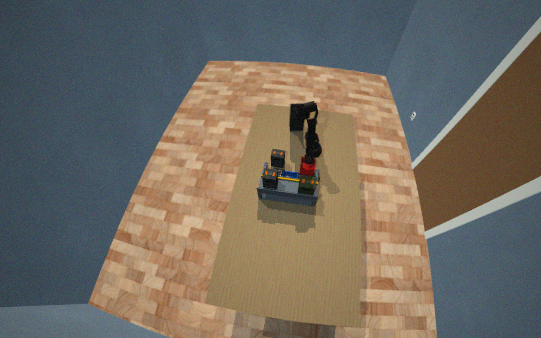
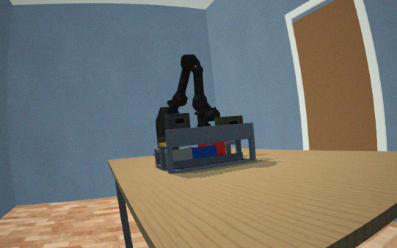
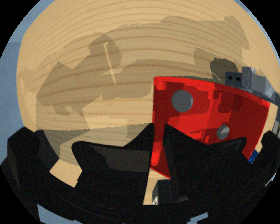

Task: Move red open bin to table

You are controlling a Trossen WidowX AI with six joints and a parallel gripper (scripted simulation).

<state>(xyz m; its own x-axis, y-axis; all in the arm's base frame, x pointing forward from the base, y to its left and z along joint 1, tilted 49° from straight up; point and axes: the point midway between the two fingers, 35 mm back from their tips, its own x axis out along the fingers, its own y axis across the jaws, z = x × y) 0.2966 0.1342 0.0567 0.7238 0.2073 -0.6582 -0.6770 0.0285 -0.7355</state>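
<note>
Right now the red bin is 60 mm ahead of my hand, 10 mm to the left of it and 20 mm below it. Round my hand: blue bin: 220 mm ahead, 70 mm to the right, 30 mm below; then grey bin: 240 mm ahead, 180 mm to the right, 30 mm below.
</note>
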